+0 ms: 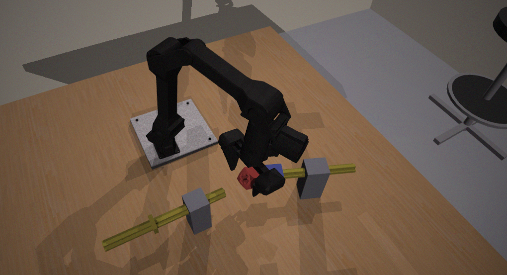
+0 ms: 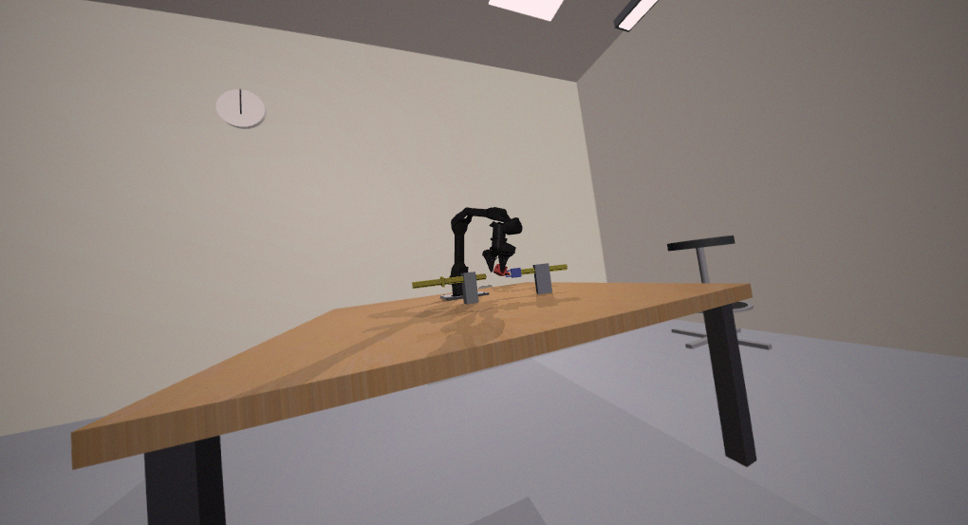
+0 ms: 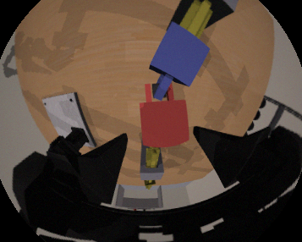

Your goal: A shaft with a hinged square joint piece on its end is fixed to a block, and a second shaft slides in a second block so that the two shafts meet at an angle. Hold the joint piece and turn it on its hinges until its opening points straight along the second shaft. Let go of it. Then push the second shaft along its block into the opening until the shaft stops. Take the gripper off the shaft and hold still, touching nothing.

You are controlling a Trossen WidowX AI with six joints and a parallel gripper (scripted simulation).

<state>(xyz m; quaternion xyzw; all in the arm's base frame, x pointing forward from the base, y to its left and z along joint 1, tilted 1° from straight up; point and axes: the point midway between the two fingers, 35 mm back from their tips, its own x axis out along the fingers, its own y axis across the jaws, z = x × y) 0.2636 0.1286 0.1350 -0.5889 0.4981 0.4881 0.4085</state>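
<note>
My gripper tip is 20 mm to the right of the red joint piece.
</note>
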